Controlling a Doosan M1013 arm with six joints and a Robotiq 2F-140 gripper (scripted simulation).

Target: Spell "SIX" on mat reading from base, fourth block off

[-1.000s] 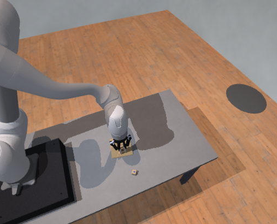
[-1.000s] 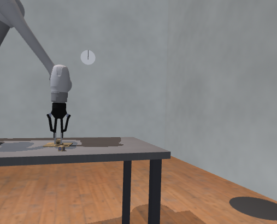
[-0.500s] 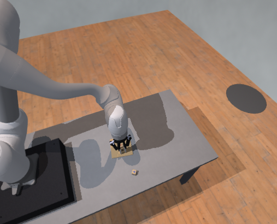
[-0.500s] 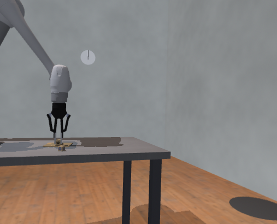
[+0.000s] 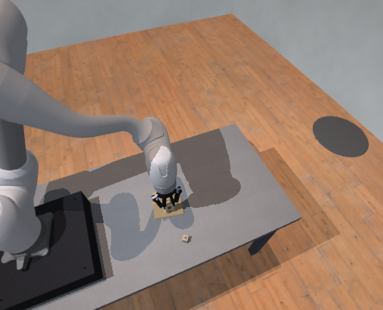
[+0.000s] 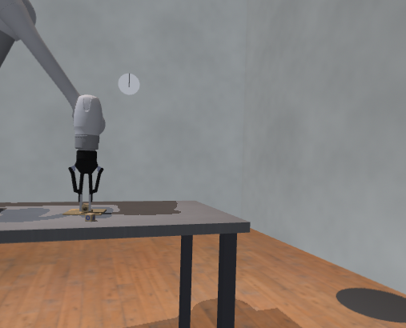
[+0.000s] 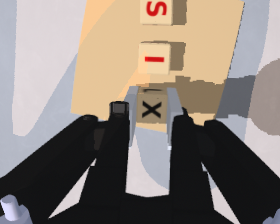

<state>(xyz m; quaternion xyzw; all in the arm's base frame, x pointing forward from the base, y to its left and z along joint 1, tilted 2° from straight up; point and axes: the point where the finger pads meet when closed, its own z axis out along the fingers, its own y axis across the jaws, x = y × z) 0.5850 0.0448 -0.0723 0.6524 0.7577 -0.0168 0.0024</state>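
Now: the block 2 cm below my hand. Round my hand: tan mat 1 cm behind, 4 cm to the left, 4 cm below.
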